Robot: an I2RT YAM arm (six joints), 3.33 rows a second.
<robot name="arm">
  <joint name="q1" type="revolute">
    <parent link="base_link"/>
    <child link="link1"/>
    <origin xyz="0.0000 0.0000 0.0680"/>
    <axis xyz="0 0 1"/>
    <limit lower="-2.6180" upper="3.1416"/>
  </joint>
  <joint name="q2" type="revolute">
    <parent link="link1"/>
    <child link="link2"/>
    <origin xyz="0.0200 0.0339 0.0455"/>
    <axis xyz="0 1 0"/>
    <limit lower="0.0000" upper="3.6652"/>
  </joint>
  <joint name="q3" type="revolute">
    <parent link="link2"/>
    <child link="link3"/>
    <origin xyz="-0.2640 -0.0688 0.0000"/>
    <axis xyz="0 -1 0"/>
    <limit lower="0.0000" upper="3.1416"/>
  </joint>
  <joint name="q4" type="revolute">
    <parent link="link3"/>
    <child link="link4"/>
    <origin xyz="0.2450 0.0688 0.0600"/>
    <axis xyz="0 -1 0"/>
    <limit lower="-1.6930" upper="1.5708"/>
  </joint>
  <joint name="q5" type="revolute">
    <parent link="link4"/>
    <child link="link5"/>
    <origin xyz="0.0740 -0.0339 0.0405"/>
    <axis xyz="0 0 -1"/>
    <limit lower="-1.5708" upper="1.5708"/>
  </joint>
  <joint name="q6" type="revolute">
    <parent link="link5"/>
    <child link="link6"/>
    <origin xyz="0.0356 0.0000 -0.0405"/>
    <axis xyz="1 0 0"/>
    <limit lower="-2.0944" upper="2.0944"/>
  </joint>
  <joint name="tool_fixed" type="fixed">
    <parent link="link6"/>
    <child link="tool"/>
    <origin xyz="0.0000 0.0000 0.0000" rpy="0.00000 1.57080 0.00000"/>
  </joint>
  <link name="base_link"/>
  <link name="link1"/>
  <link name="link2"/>
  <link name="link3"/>
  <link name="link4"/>
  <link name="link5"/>
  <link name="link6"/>
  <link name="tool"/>
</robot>
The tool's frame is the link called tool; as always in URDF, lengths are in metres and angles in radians.
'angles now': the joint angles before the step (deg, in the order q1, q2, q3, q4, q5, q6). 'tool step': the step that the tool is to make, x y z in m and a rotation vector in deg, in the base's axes. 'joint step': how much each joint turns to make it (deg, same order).
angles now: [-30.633 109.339 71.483 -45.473 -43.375 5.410]
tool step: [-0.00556 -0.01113 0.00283 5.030 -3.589 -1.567]
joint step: [-2.469 0.000 0.000 0.219 -6.230 -0.240]
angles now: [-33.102 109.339 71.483 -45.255 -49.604 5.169]
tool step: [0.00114 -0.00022 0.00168 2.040 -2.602 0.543]
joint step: [-0.131 0.001 0.000 0.723 -3.191 -0.437]
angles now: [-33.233 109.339 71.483 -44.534 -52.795 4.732]
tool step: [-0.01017 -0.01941 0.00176 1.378 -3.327 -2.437]
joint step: [-3.738 0.000 -0.001 0.722 -3.191 -1.486]
